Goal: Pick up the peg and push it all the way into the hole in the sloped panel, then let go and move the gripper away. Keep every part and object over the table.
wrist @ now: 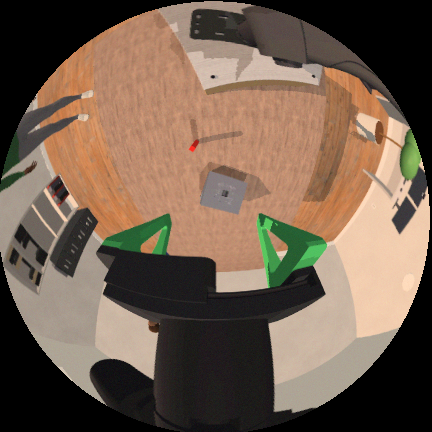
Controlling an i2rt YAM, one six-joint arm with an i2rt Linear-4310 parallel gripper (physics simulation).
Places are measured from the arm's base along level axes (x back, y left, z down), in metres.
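Pixels of known places: gripper, fingertip midpoint: (213, 217).
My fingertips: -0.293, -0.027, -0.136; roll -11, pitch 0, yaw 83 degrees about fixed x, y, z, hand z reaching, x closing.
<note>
Ahead of a thing's pixels: the offset from my fingertips to its top centre, as dx, dy, dz. "spot": to the spot under its first point.
The small red peg @[+0.009, -0.055, +0.212] (194, 145) stands on the wooden table top, a little left of the middle of the wrist view, with a long thin shadow beside it. The grey panel block @[-0.150, +0.046, +0.205] (210, 197) is below and to the right of the peg, apart from it. Its square dark hole @[spot: -0.140, +0.056, +0.247] (225, 193) faces the camera. My gripper (213, 217) is open, with its two green fingers wide apart and nothing between them. The fingertips show below the panel in the view, and the peg lies farther up, beyond the panel.
A light grey base plate (260, 72) with a wooden edge is at the top, beneath the dark arm (280, 37). A plant pot (369, 126) stands at the right. A person's legs (55, 107) show at the left. A dark cabinet unit (74, 242) is at the lower left.
</note>
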